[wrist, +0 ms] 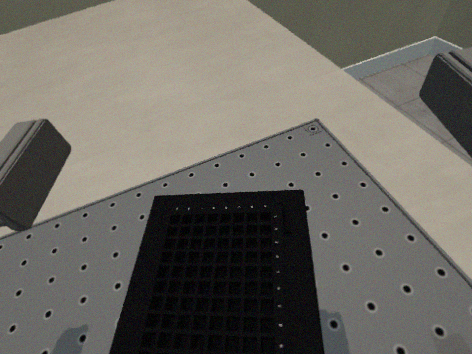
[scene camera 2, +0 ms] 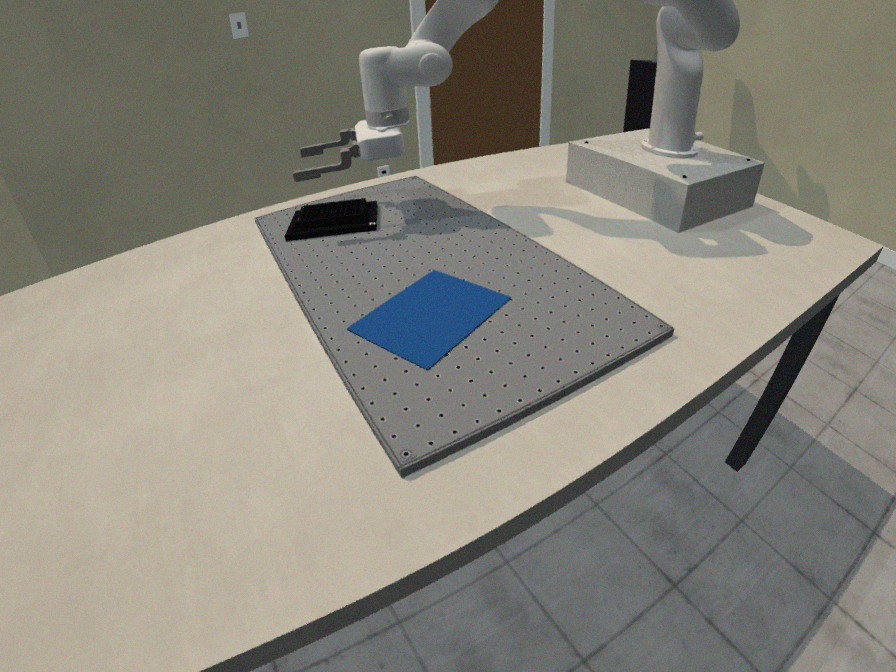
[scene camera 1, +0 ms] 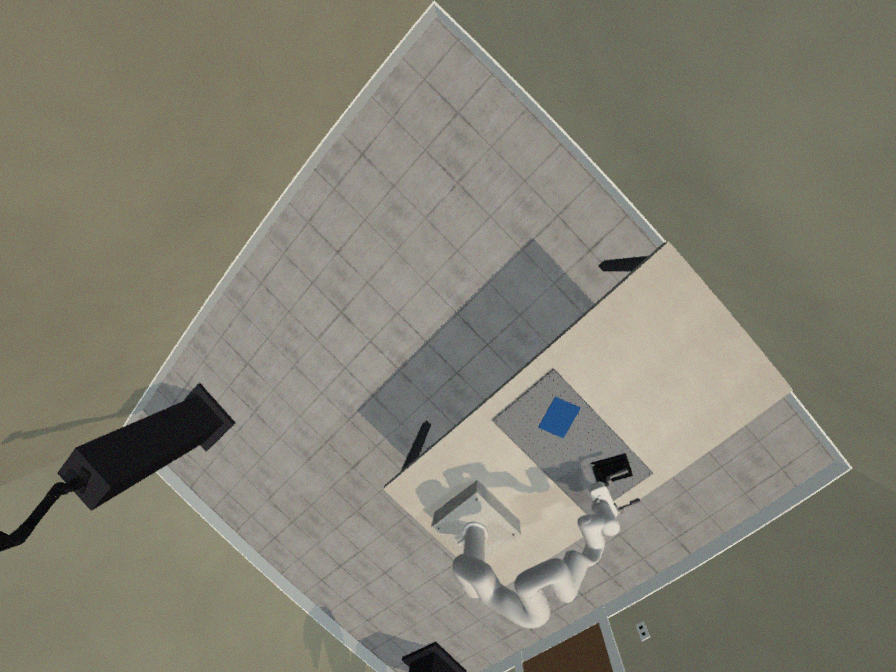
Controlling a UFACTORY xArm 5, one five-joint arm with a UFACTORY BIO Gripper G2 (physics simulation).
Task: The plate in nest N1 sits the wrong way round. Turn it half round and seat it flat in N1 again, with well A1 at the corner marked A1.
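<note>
The black plate [scene camera 1: 612, 464] [scene camera 2: 334, 209] [wrist: 215, 280] lies in the black nest [scene camera 2: 318, 232] [wrist: 301, 260] near one end of the perforated board. It looks flat. Its grid of wells shows in the wrist view, with small pale marks along the far and right sides. A small white label [scene camera 2: 372, 224] is on the nest's near right corner in scene camera 2; its letters are too small to read there. My gripper [scene camera 1: 627, 488] [scene camera 2: 299, 164] [wrist: 243, 142] is open and empty, above and apart from the plate, its fingers level. The plate's near end is cut off in the wrist view.
The grey perforated board [scene camera 1: 531, 426] [scene camera 2: 535, 383] [wrist: 345, 250] lies on the cream table [scene camera 1: 673, 332] [scene camera 2: 180, 405] [wrist: 165, 100]. A flat blue rectangle [scene camera 1: 559, 417] [scene camera 2: 430, 318] lies on the board. The arm stands on a grey block [scene camera 1: 499, 506] [scene camera 2: 622, 189] beside the board.
</note>
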